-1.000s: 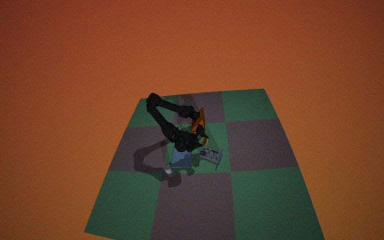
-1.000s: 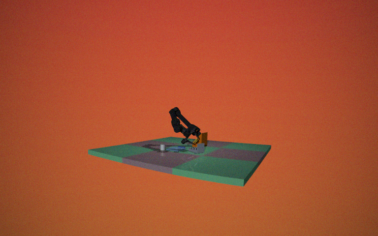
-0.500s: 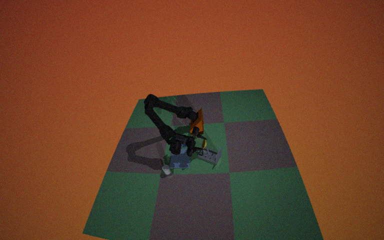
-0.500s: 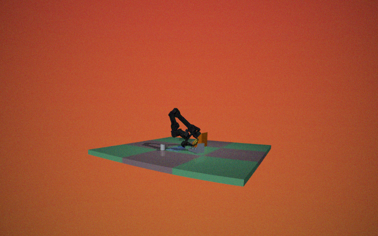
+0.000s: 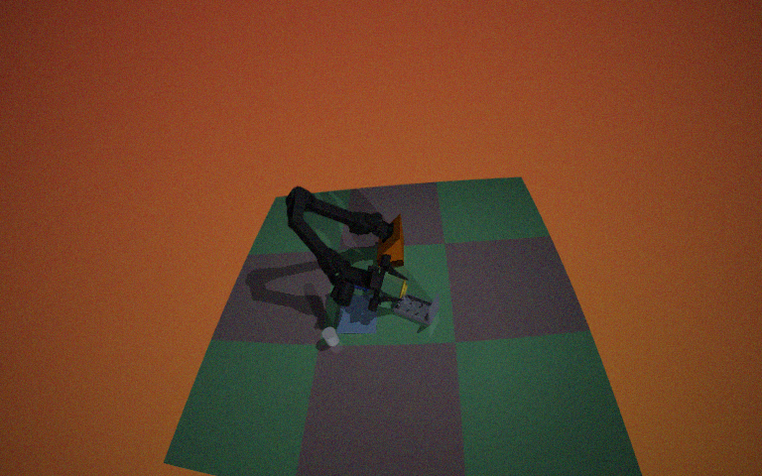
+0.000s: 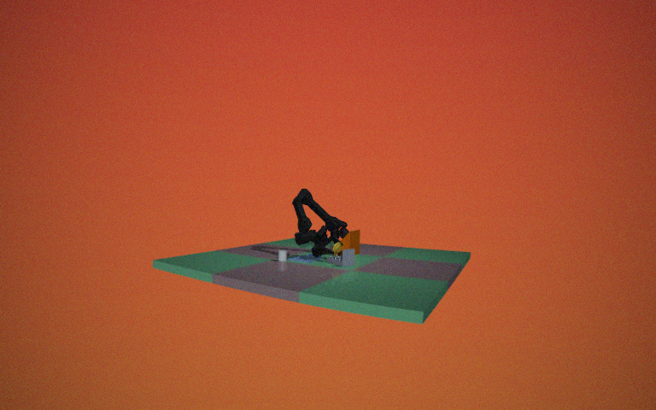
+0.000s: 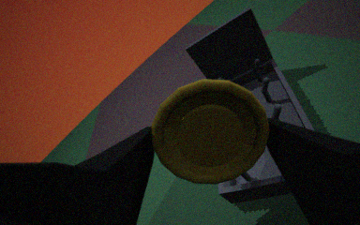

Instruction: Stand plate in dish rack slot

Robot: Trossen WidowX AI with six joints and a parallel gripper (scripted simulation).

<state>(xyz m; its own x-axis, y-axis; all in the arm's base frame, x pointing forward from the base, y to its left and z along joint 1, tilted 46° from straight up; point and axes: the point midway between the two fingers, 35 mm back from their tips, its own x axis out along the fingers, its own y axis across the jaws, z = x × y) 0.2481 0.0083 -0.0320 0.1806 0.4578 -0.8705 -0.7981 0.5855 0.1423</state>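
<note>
My gripper tip is 40 mm short of the grey dish rack, 40 mm above it and 30 mm to the right of it. Round my gripper tip: blue spoon (170 mm to the right, 70 mm behind, 60 mm below); blue-grey mat (160 mm to the right, 60 mm below, 40 mm ahead); yellow plate (10 mm to the right).
</note>
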